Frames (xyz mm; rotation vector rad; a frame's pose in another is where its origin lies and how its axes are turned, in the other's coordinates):
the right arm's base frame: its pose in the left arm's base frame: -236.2 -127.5 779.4 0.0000 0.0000 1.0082
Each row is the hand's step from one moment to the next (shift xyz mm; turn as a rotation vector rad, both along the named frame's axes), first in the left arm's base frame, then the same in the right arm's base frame.
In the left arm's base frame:
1: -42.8 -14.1 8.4 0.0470 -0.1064 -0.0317
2: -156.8 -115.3 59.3 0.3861 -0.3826 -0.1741
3: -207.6 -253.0 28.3 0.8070 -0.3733 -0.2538
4: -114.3 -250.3 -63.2 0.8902 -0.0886 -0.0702
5: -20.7 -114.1 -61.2 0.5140 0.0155 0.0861
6: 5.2 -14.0 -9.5 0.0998 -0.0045 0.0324
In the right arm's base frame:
1: -34.8 28.7 8.4 -0.0649 -0.0965 -0.0317
2: -181.2 71.1 59.3 -0.1177 -0.5307 -0.1741
3: -324.7 40.7 28.3 0.1147 -0.8817 -0.2538
4: -272.7 -36.8 -63.2 0.3999 -0.8003 -0.0702
5: -107.6 -43.3 -61.2 0.2873 -0.4265 0.0861
6: -9.1 -11.9 -9.5 0.0494 -0.0868 0.0324

